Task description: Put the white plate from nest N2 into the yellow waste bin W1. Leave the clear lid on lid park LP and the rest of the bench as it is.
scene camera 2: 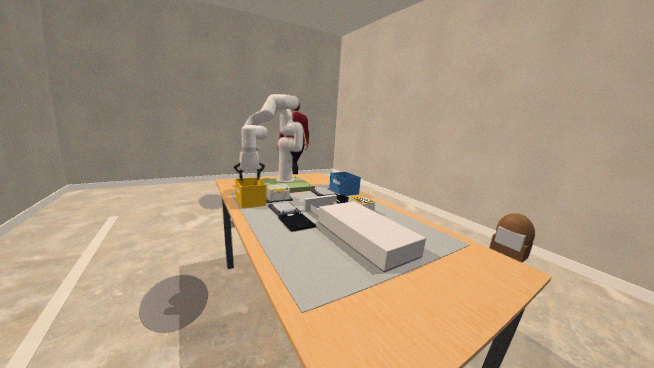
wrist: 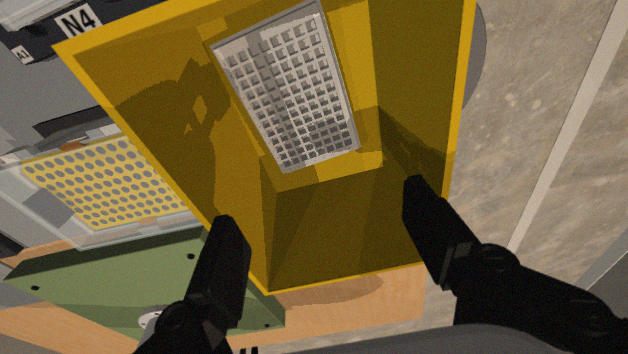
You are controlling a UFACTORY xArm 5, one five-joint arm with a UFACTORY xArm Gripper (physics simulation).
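Where they show: gripper, fingertip midpoint: (scene camera 2: 250,180) (wrist: 320,215); arm's base at its link origin: (scene camera 2: 285,180).
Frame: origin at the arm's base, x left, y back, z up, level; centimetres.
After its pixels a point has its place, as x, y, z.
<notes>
The white plate (wrist: 295,95) @[-31.5, -32.0, -1.2], with its grid of square wells, lies inside the yellow waste bin (scene camera 2: 251,195) @[-33.4, -38.8, 3.8] (wrist: 325,235) @[-31.0, -21.4, 4.9] in the wrist view, apart from the fingers. Whether it rests fully flat on the bin's floor is hard to tell. The bin's walls hide it in the scene view. My gripper (scene camera 2: 250,178) @[-31.9, -29.1, 9.6] (wrist: 320,215) @[-31.9, -29.1, 9.6] is open and empty, pointing down at the bin's mouth, with its fingertips near rim height. The labels for N2 and LP cannot be read, and I cannot tell which item is the clear lid.
A clear box with a yellow perforated rack (scene camera 2: 278,191) @[-16.9, -34.5, 3.2] (wrist: 105,185) @[-17.5, -31.5, 4.8] stands beside the bin. The green base (wrist: 120,280) @[-0.6, -14.7, 0.1] lies behind it. The N4 nest (wrist: 45,30) @[-16.1, -40.9, -1.7], a blue bin (scene camera 2: 345,184) @[27.0, -38.4, 5.0], a black tray (scene camera 2: 297,222) @[-19.2, -68.0, -1.8] and a long white block (scene camera 2: 370,227) @[-1.6, -97.4, 5.4] are also there. A person (scene camera 2: 301,127) stands behind the arm.
</notes>
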